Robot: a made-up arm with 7 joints. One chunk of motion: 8 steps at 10 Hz.
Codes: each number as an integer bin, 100 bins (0 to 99) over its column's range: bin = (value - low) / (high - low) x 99, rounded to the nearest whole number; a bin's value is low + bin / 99 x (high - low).
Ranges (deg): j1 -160..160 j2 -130..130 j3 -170.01..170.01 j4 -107..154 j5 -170.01..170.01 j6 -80.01..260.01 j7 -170.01..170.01
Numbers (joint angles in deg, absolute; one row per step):
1: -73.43 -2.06 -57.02 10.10 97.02 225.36 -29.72
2: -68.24 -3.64 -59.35 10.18 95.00 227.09 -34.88
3: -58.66 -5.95 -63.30 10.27 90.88 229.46 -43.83
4: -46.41 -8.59 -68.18 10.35 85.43 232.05 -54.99
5: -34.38 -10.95 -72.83 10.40 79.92 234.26 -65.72
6: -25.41 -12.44 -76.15 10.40 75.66 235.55 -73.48
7: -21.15 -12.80 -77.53 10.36 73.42 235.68 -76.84
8: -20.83 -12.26 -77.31 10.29 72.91 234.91 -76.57
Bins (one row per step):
1: 27 49 33 44 78 89 41
2: 28 48 32 44 77 89 39
3: 31 47 31 44 76 90 37
4: 35 46 30 45 74 91 33
5: 39 45 28 45 73 92 30
6: 42 45 27 45 72 92 28
7: 43 45 27 45 71 92 27
8: 43 45 27 44 71 92 27

